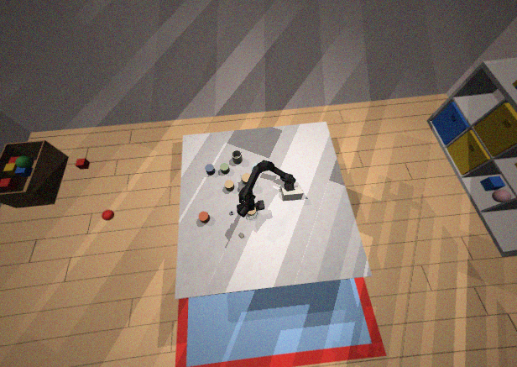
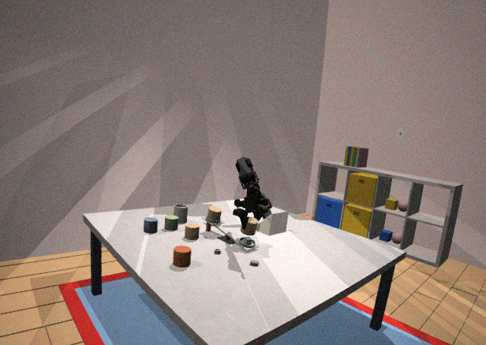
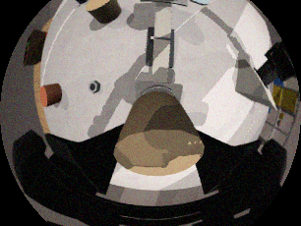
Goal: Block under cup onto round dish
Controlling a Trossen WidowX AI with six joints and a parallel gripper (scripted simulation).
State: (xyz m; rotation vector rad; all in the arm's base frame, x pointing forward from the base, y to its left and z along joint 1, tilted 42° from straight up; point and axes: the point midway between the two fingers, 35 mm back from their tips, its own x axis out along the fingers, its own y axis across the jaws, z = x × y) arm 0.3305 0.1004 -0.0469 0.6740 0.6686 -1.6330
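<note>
Now: the grey-green block 10 mm behind my gripper tip and 70 mm below it. Also, from my gripper tip: small balance (10 mm behind, 140 mm to the right, 80 mm below); dark ring (150 mm ahead, 50 mm to the right, 100 mm below); red-brown cup (340 mm ahead, 80 mm to the right, 70 mm below).
</note>
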